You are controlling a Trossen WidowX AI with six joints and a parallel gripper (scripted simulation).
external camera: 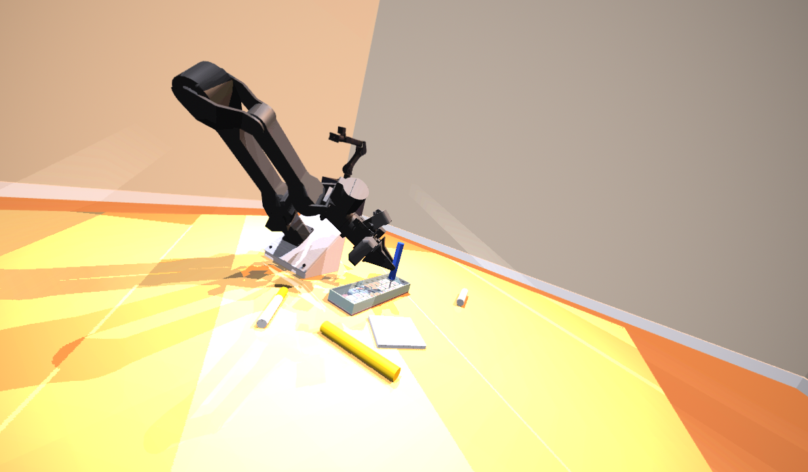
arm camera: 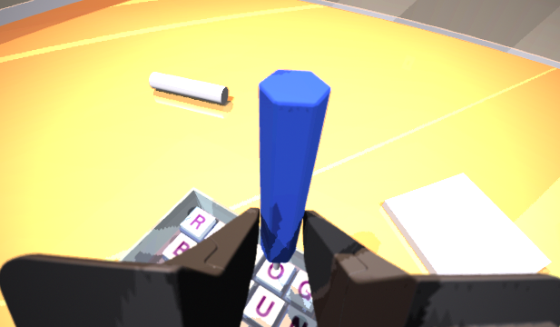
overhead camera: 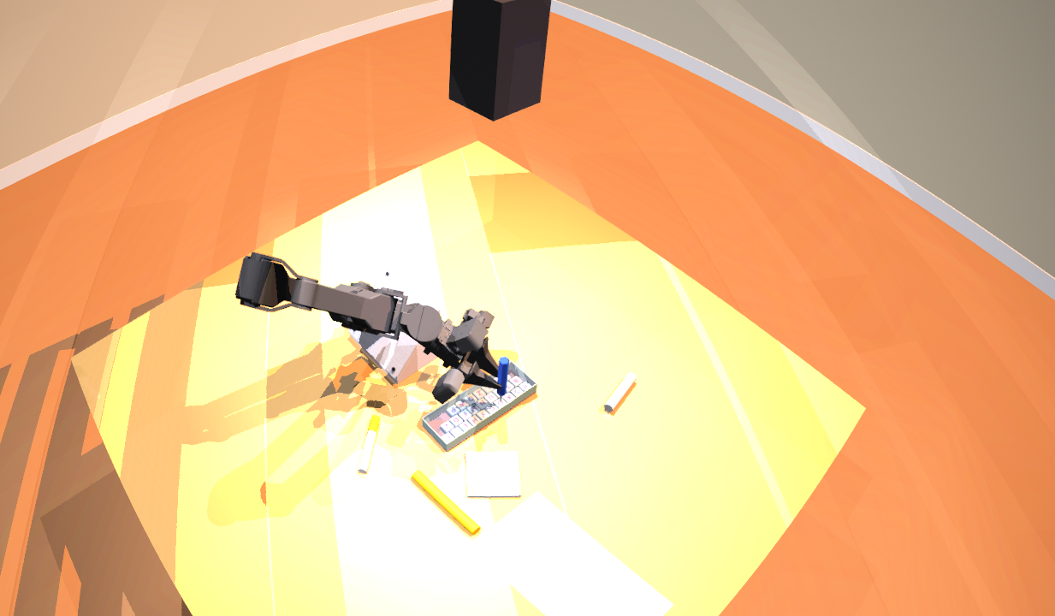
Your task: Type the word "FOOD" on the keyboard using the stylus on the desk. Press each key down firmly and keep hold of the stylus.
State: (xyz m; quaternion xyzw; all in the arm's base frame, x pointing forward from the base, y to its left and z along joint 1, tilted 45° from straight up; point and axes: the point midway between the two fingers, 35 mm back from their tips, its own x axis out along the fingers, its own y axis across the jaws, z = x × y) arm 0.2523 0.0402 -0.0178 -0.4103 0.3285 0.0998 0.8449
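Now: gripper tip 10 cm short of the white pad, 11 cm to the left of it and 7 cm above it. The rest, counted from my gripper tip: white cylinder (14 cm ahead, 19 cm to the left, 7 cm below); blue stylus (2 cm below); yellow cylinder (8 cm ahead, 22 cm to the right, 7 cm below).
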